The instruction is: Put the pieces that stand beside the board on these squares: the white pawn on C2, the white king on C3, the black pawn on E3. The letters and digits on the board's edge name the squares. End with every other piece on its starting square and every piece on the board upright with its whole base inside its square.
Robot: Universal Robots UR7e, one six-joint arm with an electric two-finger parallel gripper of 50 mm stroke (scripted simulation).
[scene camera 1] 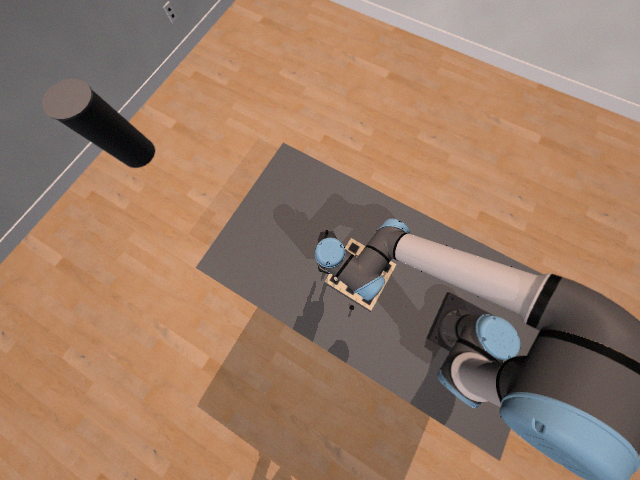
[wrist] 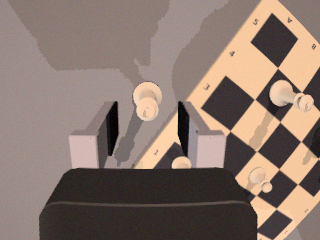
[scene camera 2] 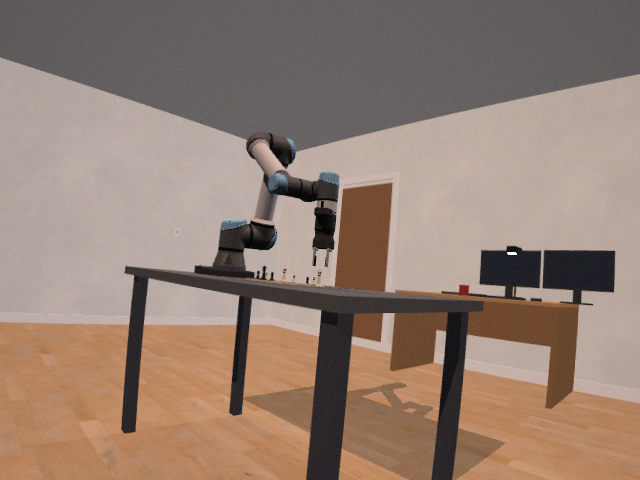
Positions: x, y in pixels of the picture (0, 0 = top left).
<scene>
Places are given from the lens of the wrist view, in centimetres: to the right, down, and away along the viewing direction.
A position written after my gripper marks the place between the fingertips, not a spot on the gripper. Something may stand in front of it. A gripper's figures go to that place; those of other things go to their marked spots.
my gripper (wrist: 147, 117): -1, 0, 16
white piece (wrist: 147, 96): -1, -2, 20
</scene>
